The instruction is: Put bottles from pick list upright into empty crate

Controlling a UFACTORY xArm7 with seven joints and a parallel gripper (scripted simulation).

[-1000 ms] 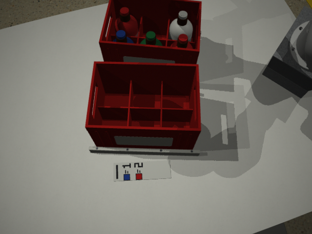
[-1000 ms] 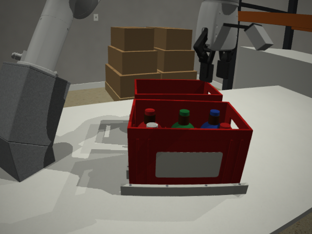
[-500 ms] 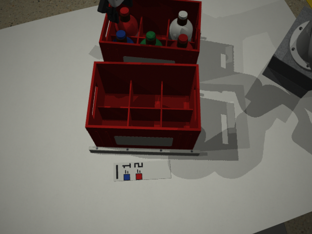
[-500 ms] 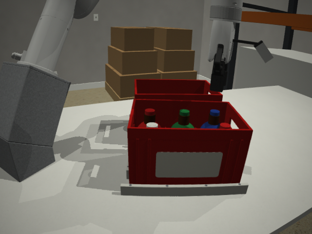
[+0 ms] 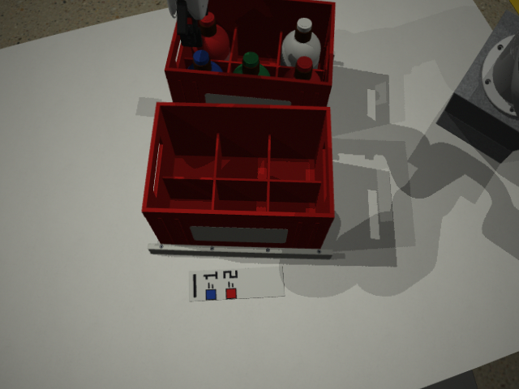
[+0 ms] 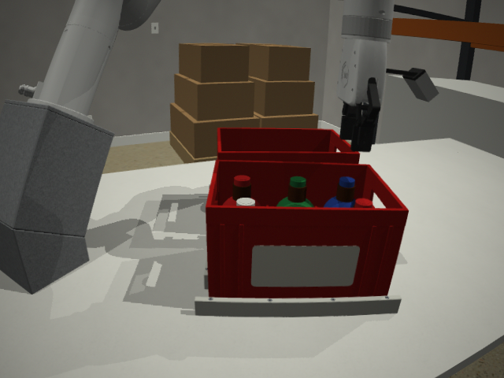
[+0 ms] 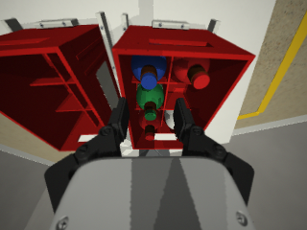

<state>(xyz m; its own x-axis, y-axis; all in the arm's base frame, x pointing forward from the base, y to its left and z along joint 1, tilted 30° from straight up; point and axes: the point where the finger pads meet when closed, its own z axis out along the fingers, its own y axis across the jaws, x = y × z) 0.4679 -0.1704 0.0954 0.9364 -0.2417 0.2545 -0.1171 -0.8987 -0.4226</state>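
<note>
My hand is 150 mm above the blue bottle. The rest, counted from my hand: red bottle 10 mm behind, 80 mm to the right, 150 mm below; green bottle 90 mm behind, 10 mm to the left, 150 mm below; white bottle 180 mm behind, 70 mm to the right, 150 mm below.
</note>
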